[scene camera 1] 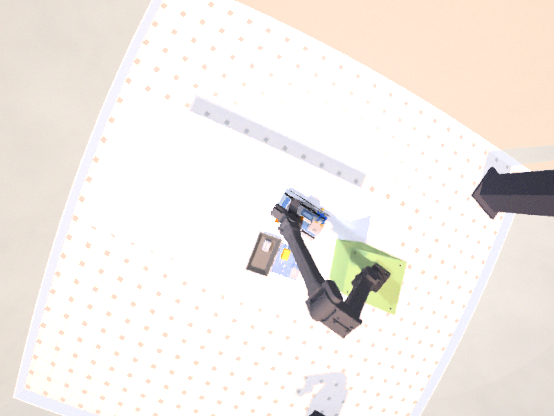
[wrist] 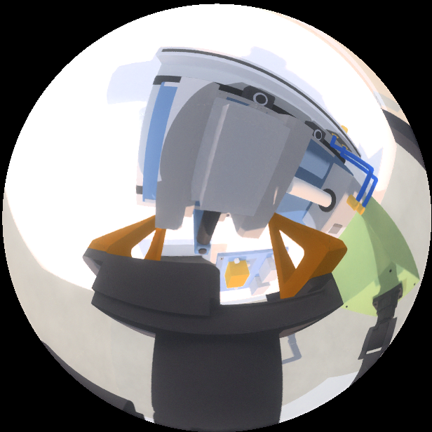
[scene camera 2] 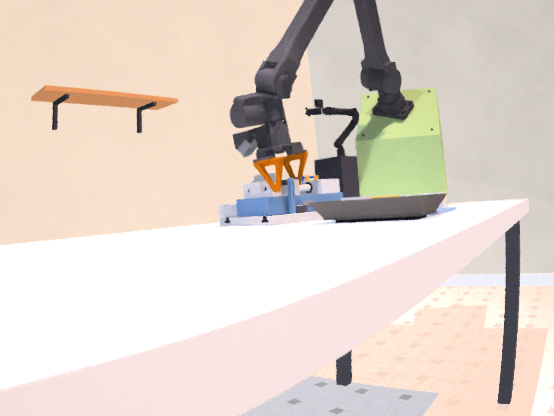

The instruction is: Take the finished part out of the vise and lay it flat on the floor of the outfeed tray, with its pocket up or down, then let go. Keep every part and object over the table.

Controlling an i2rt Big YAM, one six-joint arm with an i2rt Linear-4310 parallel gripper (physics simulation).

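Where they show: gripper, fingertip midpoint: (scene camera 2: 288, 188); arm's base, link origin: (scene camera 1: 376, 277) (scene camera 2: 393, 109).
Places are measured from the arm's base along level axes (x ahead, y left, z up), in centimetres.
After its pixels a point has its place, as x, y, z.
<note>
The vise (scene camera 1: 314, 216) @(37.2, -5.4, -23.0) (scene camera 2: 262, 206) @(54.7, 5.0, -27.1) (wrist: 159, 145) is blue and grey and stands on the table. A grey block-like part (wrist: 240, 160) sits between its jaws in the wrist view, in shadow; its pocket is hard to make out. In the scene views I cannot tell the part from the jaws. My gripper (scene camera 1: 289, 220) @(47.5, 5.1, -23.5) (scene camera 2: 288, 185) @(47.5, 5.1, -23.5) (wrist: 217, 217) is open and empty, its orange fingers pointing down. The fingertips are low at the near side of the vise, one near each jaw's end. The outfeed tray (scene camera 1: 261, 261) @(42.6, 35.2, -29.9) (scene camera 2: 375, 208) @(50.0, 33.8, -28.7) is brown-grey with sloped walls, beside the vise, with a small light object inside.
A blue plate with a yellow block (scene camera 1: 285, 254) @(34.9, 22.4, -26.7) (wrist: 237, 274) lies beside the tray. Blue hoses (wrist: 372, 176) and a light cylinder rod (wrist: 316, 193) are on the vise's right side. The green pedestal (scene camera 1: 395, 295) @(-8.7, 1.0, 6.9) (scene camera 2: 400, 165) @(8.0, 6.7, -18.4) (wrist: 367, 250) carries the arm. A dark box (scene camera 2: 345, 175) stands behind.
</note>
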